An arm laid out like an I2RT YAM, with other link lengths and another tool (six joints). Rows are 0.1 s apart.
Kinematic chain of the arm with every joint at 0, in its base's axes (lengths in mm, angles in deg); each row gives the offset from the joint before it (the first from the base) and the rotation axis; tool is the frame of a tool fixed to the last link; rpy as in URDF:
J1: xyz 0 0 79.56 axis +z
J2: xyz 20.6 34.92 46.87 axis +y
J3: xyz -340.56 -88.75 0 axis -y
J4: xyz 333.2 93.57 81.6 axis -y
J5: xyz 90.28 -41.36 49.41 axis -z
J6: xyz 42.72 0 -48.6 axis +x
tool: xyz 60 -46 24 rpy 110.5 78.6 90
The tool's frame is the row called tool.
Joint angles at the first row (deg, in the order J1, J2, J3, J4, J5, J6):
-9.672, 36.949, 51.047, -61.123, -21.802, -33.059
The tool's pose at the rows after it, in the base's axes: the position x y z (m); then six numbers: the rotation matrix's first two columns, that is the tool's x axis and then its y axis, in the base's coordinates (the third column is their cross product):
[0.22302, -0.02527, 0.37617, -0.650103, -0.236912, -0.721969, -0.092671, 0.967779, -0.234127]
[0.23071, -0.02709, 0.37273, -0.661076, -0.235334, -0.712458, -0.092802, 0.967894, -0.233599]
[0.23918, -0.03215, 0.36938, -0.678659, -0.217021, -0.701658, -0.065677, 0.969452, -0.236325]
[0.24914, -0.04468, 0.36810, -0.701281, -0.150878, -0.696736, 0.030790, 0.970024, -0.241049]
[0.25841, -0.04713, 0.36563, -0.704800, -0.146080, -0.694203, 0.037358, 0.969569, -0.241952]
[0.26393, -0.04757, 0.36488, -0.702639, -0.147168, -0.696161, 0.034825, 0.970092, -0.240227]
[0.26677, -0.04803, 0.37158, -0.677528, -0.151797, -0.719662, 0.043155, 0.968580, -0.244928]
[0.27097, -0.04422, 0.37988, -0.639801, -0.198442, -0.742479, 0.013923, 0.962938, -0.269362]
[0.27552, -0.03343, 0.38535, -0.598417, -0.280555, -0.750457, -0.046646, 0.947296, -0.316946]
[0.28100, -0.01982, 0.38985, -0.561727, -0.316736, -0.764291, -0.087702, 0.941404, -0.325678]
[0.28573, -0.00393, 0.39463, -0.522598, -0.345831, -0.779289, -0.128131, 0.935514, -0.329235]
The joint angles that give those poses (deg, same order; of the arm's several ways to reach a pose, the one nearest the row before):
-9.671, 38.172, 51.046, -60.970, -21.627, -33.036
-9.673, 39.659, 51.046, -60.271, -21.366, -33.016
-9.670, 41.233, 51.048, -59.068, -19.900, -31.811
-9.670, 42.894, 51.046, -56.357, -15.834, -27.484
-9.671, 44.467, 51.046, -54.894, -15.485, -27.200
-9.651, 45.321, 51.069, -53.954, -15.683, -27.246
-9.649, 45.146, 51.156, -52.161, -15.682, -27.266
-9.322, 45.103, 51.375, -50.457, -16.338, -29.584
-7.528, 45.145, 51.396, -49.233, -16.337, -33.211
-4.668, 45.387, 51.397, -47.462, -16.295, -33.518
-1.280, 45.605, 51.396, -45.560, -16.055, -33.234

